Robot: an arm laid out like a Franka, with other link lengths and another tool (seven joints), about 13 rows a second.
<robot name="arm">
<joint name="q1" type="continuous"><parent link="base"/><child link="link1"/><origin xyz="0 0 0.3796" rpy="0 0 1.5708"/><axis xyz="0 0 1"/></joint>
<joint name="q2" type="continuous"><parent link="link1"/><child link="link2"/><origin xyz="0 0 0" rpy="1.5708 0 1.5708"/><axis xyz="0 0 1"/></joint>
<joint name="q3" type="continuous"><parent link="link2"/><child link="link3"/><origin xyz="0 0.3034 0" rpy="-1.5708 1.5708 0"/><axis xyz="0 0 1"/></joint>
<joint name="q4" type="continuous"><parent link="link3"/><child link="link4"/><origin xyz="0 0.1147 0" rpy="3.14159 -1.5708 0"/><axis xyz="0 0 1"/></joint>
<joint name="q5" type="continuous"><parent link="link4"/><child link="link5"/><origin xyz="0.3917 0.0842 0" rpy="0 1.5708 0"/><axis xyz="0 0 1"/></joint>
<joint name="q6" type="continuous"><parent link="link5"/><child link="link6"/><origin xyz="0 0 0" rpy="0 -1.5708 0"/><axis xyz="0 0 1"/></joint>
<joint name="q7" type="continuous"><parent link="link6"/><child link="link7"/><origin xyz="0 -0.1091 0" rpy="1.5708 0 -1.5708"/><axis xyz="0 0 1"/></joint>
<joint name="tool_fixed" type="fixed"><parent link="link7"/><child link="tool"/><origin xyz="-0.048 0.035 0.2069" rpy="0 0.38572 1.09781"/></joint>
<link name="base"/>
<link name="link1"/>
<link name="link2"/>
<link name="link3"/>
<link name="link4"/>
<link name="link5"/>
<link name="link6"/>
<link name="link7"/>
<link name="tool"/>
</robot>
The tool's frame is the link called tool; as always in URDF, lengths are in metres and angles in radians. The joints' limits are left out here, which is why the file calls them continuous.
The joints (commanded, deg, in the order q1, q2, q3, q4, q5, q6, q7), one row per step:
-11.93, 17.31, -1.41, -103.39, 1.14, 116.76, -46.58
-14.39, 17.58, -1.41, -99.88, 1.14, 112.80, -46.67
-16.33, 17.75, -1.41, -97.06, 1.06, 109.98, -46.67
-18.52, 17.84, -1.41, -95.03, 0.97, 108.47, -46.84
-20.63, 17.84, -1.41, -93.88, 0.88, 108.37, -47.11
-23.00, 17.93, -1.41, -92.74, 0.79, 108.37, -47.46
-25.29, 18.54, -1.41, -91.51, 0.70, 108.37, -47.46
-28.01, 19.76, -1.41, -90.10, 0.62, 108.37, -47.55
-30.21, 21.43, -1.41, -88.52, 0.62, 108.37, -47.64
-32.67, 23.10, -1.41, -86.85, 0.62, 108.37, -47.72
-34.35, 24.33, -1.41, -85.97, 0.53, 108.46, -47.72
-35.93, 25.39, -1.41, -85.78, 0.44, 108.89, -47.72
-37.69, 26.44, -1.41, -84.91, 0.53, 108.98, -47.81
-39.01, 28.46, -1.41, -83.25, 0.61, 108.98, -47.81
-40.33, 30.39, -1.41, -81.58, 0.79, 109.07, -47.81
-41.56, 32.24, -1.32, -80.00, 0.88, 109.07, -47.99
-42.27, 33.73, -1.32, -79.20, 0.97, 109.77, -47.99
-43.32, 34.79, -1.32, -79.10, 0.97, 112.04, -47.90
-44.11, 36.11, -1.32, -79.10, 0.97, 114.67, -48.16
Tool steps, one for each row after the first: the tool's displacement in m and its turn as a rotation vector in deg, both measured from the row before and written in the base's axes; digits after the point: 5 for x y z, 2 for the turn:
-0.00435, -0.02812, 0.01962, 0.22, 0.69, -2.30
-0.00388, -0.02257, 0.01718, 0.00, 0.18, -1.86
-0.00568, -0.02556, 0.01366, -0.20, -0.39, -1.96
-0.00573, -0.02500, 0.00958, -0.44, -0.96, -1.80
-0.00810, -0.02781, 0.00868, -0.48, -0.94, -1.98
-0.00901, -0.02669, 0.00325, -0.36, -0.52, -2.25
-0.01252, -0.03121, -0.00268, -0.18, -0.12, -2.59
-0.00976, -0.02568, -0.00697, 0.01, 0.10, -2.10
-0.01272, -0.02818, -0.00640, -0.03, 0.02, -2.36
-0.01050, -0.01866, -0.00761, 0.06, 0.28, -1.64
-0.01190, -0.01631, -0.01091, 0.17, 0.42, -1.55
-0.01211, -0.01843, -0.00577, 0.11, 0.03, -1.69
-0.00701, -0.01559, -0.01162, 0.25, 0.26, -1.33
-0.00715, -0.01541, -0.01058, 0.21, 0.05, -1.37
-0.00667, -0.01353, -0.01066, 0.26, 0.13, -0.99
-0.00363, -0.00889, -0.01157, 0.03, -0.04, -0.74
-0.00542, -0.01402, -0.00932, -0.94, -0.92, -1.14
-0.00293, -0.01206, -0.01293, -0.95, -0.90, -0.54

